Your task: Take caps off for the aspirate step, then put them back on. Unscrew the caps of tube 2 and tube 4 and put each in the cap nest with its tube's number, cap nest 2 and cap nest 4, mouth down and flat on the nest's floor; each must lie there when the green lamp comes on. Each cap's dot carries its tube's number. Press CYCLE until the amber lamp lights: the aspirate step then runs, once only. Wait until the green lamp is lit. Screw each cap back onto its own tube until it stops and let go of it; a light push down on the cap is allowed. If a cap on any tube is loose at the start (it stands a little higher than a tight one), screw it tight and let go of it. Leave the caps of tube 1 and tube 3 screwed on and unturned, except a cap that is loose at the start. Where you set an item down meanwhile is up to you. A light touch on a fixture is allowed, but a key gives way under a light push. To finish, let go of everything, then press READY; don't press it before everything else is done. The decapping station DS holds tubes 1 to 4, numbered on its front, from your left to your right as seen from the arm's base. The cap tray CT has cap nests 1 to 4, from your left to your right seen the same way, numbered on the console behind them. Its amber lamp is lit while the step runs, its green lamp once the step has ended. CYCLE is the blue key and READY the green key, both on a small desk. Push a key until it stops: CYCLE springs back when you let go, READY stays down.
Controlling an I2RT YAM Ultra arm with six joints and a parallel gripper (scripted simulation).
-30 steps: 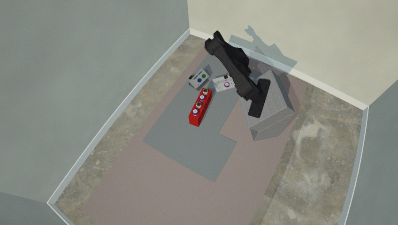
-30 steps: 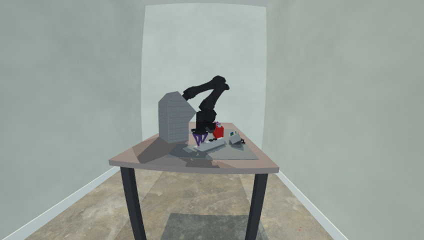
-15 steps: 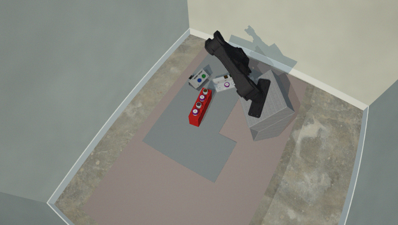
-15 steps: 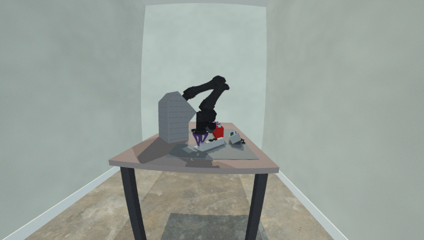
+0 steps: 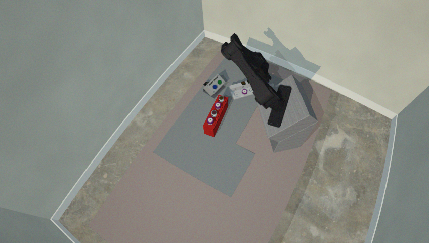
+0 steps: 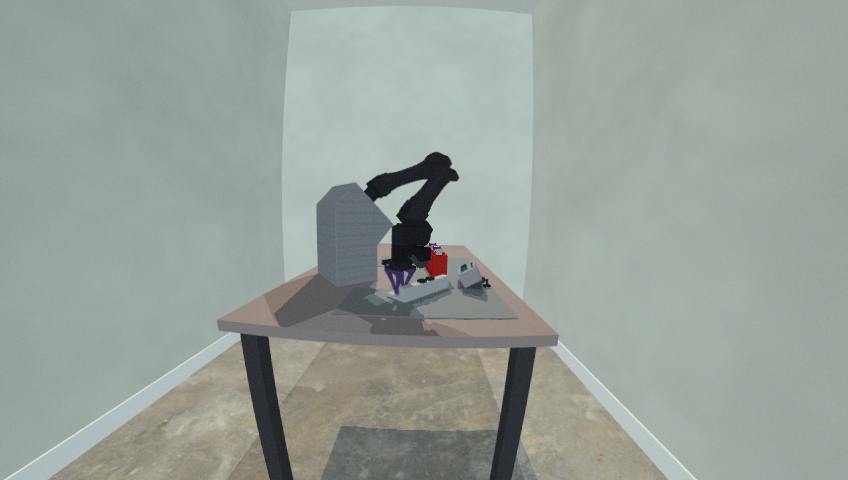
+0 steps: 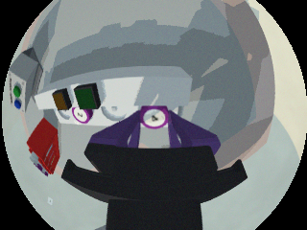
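My gripper is now 21 cm to the right of the blue cycle key, 20 cm short of it and 4 cm below it. Round my hand: green ready key (20 cm ahead, 16 cm to the left, 4 cm above); key desk (22 cm ahead, 19 cm to the left, 2 cm above).
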